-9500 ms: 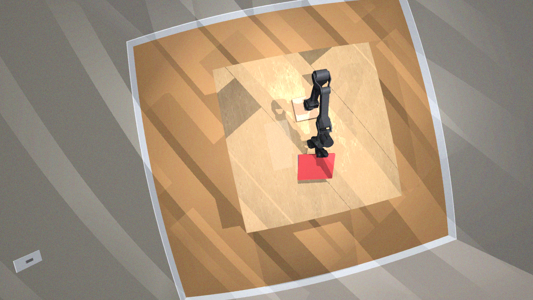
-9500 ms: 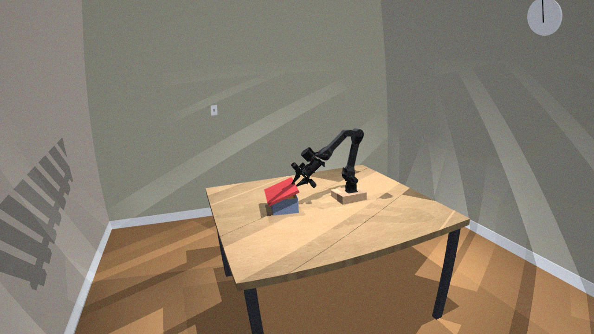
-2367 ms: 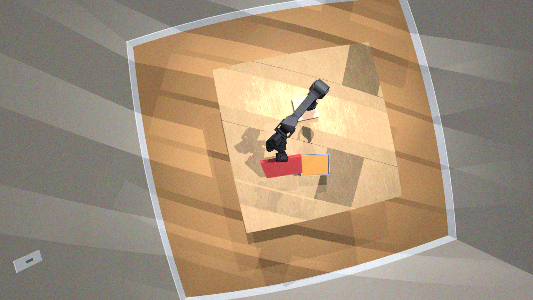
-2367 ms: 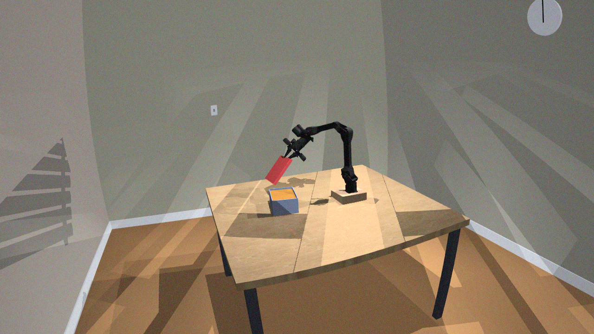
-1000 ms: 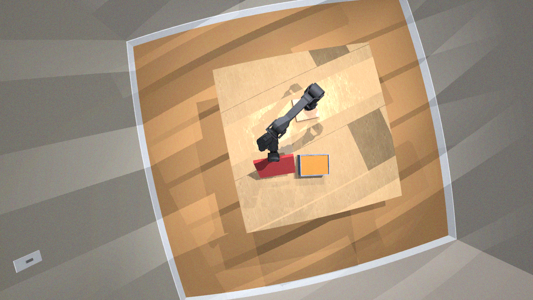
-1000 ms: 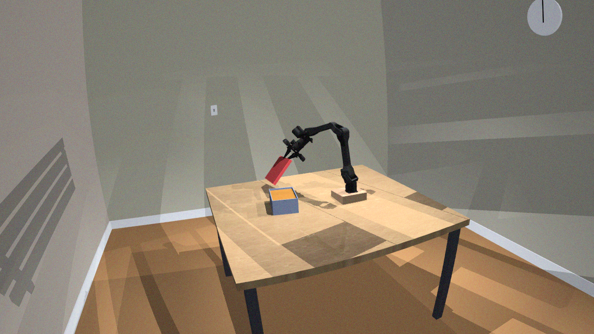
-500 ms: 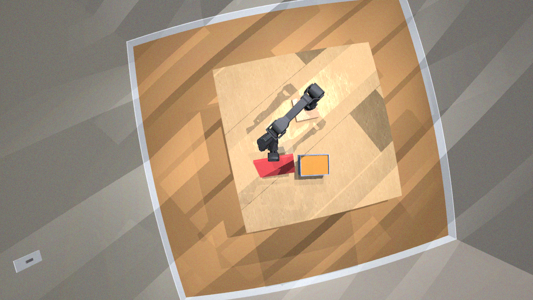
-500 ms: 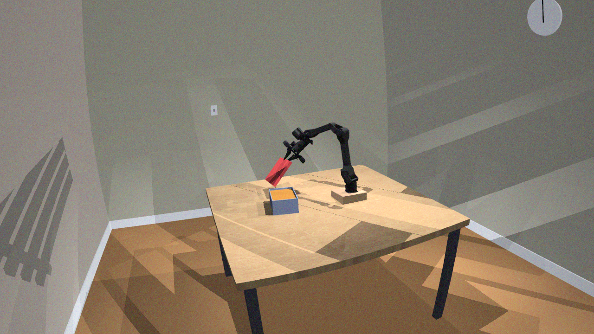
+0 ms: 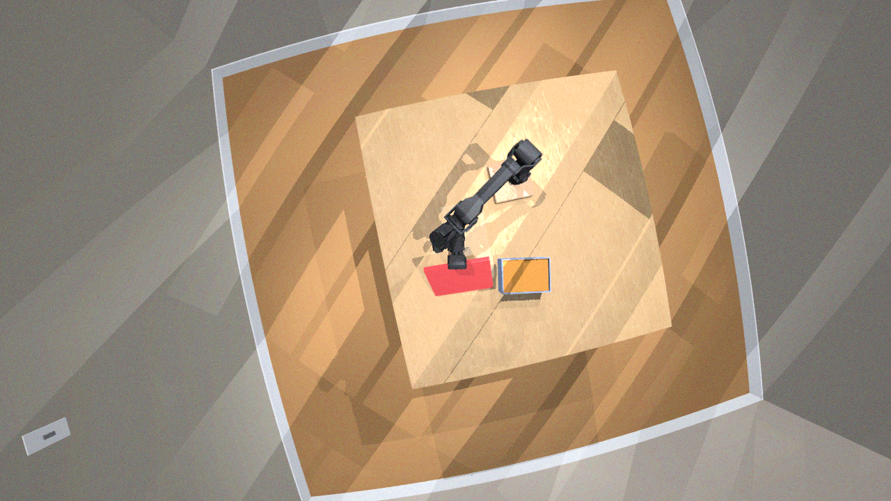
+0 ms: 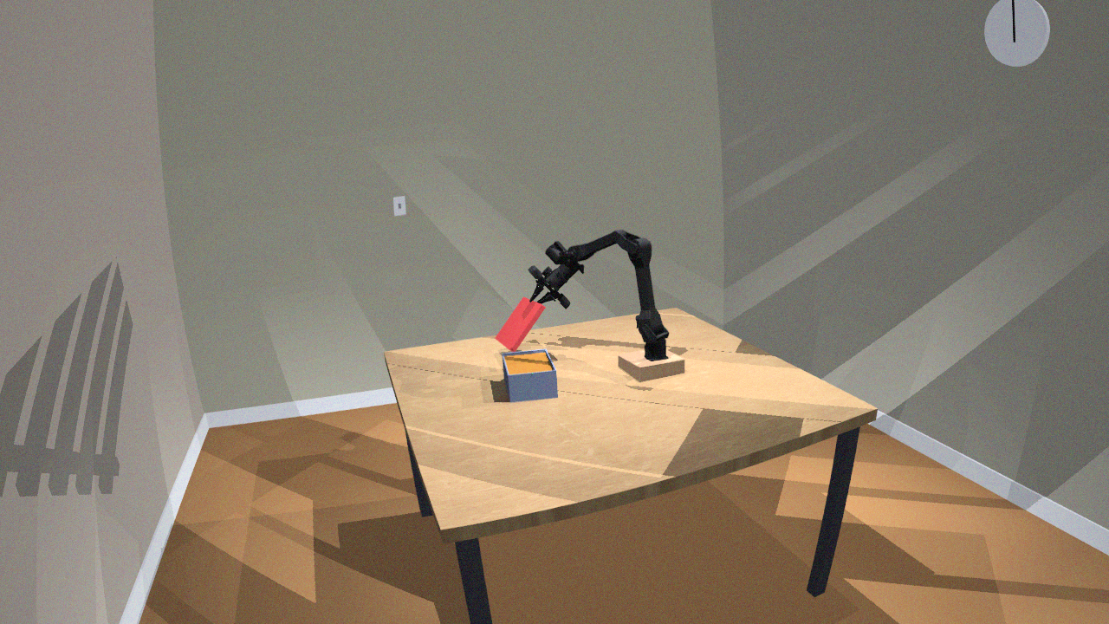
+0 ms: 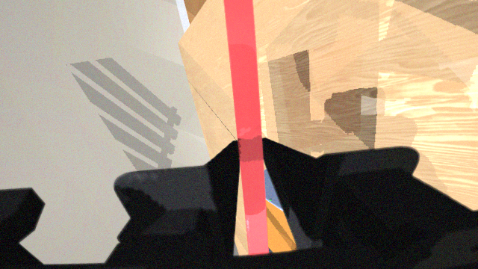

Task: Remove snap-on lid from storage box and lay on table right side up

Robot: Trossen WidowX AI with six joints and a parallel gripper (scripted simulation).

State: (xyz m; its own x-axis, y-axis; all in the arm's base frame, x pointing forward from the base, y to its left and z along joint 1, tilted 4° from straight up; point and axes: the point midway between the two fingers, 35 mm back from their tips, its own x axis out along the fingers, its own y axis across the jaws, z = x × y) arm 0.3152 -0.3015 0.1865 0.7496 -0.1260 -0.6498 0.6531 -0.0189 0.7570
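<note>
My gripper tip is 6 cm short of the red lid, 1 cm to the right of it and 6 cm above it. Round my gripper tip: blue storage box (9 cm ahead, 29 cm to the left, 15 cm below).
</note>
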